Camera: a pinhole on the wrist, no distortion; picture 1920 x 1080 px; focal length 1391.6 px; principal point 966.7 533.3 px. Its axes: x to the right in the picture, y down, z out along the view. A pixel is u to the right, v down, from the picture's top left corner.
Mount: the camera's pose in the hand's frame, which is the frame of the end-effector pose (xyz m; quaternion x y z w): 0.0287 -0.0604 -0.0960 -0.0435 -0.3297 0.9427 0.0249
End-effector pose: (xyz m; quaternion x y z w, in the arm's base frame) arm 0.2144 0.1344 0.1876 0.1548 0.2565 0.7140 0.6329
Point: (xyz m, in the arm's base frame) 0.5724 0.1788 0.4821
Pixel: outside the picture
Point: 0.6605 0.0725 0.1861
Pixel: 1305 642
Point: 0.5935 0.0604 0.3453
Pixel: 1390 109
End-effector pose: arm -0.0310 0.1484 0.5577 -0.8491 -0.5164 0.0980 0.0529
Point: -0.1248 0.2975 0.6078
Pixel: 92 989
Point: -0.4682 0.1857 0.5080
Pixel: 1459 902
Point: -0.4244 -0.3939 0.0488
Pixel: outside the picture
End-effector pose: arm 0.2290 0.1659 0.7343 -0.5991 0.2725 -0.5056 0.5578
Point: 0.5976 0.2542 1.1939
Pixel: 458 313
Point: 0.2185 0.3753 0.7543
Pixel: outside the picture
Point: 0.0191 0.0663 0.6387
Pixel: behind the camera
